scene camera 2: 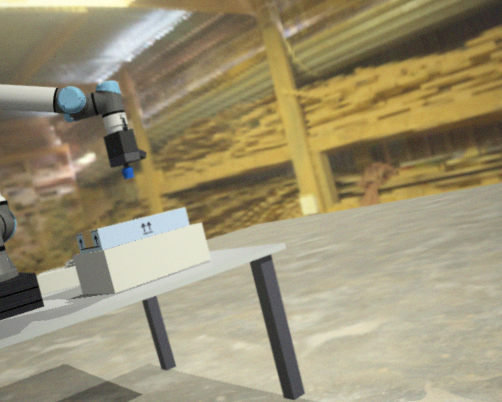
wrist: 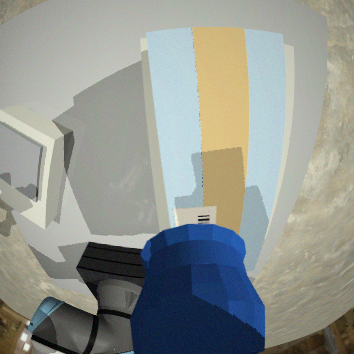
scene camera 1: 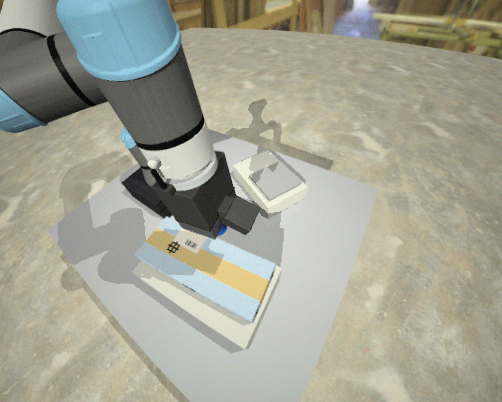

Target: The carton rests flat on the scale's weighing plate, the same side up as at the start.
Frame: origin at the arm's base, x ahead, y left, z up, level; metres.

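Seen in the pictures: end effector, tool point: (scene camera 2: pixel 129 178) (wrist: pixel 193 261); arm's base, origin of the base link: (wrist: pixel 122 290).
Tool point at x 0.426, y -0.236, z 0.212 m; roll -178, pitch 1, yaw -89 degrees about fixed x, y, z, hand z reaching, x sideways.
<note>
Offsets run from my tool point to a thing's top centre. Level surfaces: height alone.
The carton @(dx -0.059, dy -0.036, dz -0.132 m) (scene camera 1: pixel 235 277) (scene camera 2: pixel 150 229) (wrist: pixel 220 100) is a long light blue box with an orange stripe and a barcode label on top. It lies flat on a cream block @(dx -0.062, dy -0.046, dz -0.193 m) (scene camera 1: pixel 200 307) (scene camera 2: pixel 160 256) (wrist: pixel 289 90), label side up. The scale @(dx -0.036, dy +0.394, dz -0.225 m) (scene camera 1: pixel 272 205) (wrist: pixel 51 175) is cream, with a bare grey weighing plate @(dx +0.001, dy +0.367, dz -0.225 m) (scene camera 1: pixel 282 182) (wrist: pixel 20 160), and stands apart from the block. My gripper (scene camera 1: pixel 222 231) (scene camera 2: pixel 128 173) (wrist: pixel 195 250), a blue suction cup, is open and hangs above the carton near its label end, with a clear gap in scene camera 2. The cup hides part of the label in the wrist view.
The block and the scale stand on a grey table @(dz -0.313 m) (scene camera 1: pixel 325 240) (scene camera 2: pixel 245 251) (wrist: pixel 110 30). The arm's black base (scene camera 2: pixel 20 295) (wrist: pixel 112 257) stands near the label end of the carton. The raised block and carton are obstacles beside the scale.
</note>
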